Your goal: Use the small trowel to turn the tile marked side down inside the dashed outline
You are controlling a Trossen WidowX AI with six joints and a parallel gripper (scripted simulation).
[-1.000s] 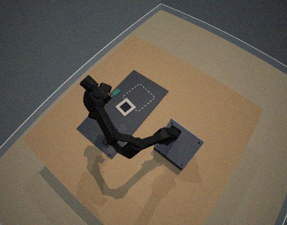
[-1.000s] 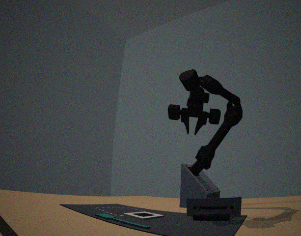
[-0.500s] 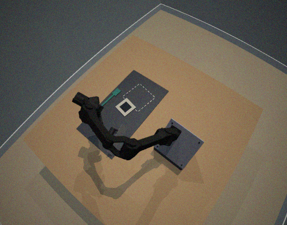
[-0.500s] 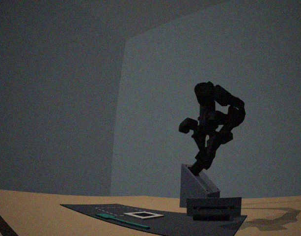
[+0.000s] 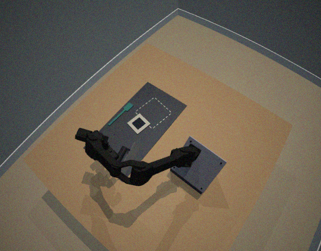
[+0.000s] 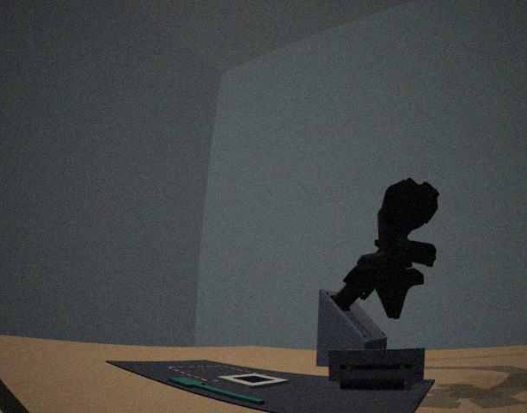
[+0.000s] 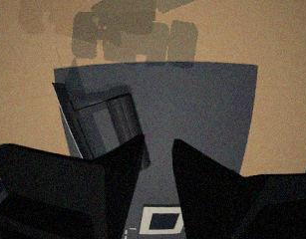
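Right now my gripper tip is 11 cm above the float tool, 6 cm past it and 3 cm to the left of it. From my gripper tip the other things lie so: tile 28 cm to the right, 13 cm below, 3 cm ahead; dark mat 26 cm to the right, 16 cm below, 3 cm ahead.
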